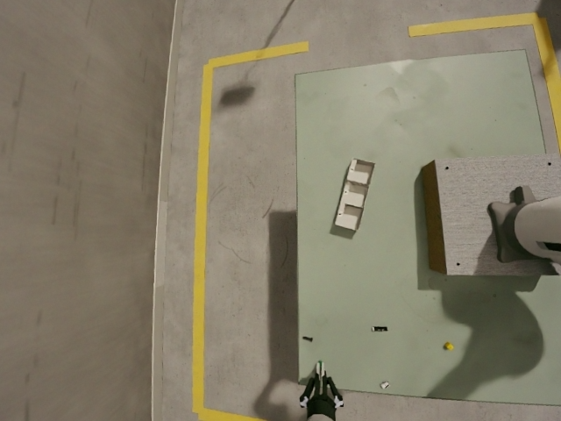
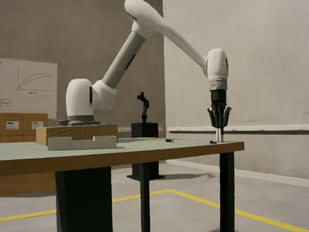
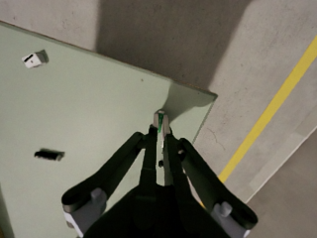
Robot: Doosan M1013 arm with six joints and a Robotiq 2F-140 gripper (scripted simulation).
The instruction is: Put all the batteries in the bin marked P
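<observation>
Right now my hand is 4 cm short of the small black screw, 10 cm to the left of it and 3 cm above it. The rest, counted from my hand: thin green stick (3 cm below); then small white piece (22 cm behind, 5 cm to the left, 3 cm below); then yellow piece (43 cm behind, 9 cm to the right, 3 cm below).
</observation>
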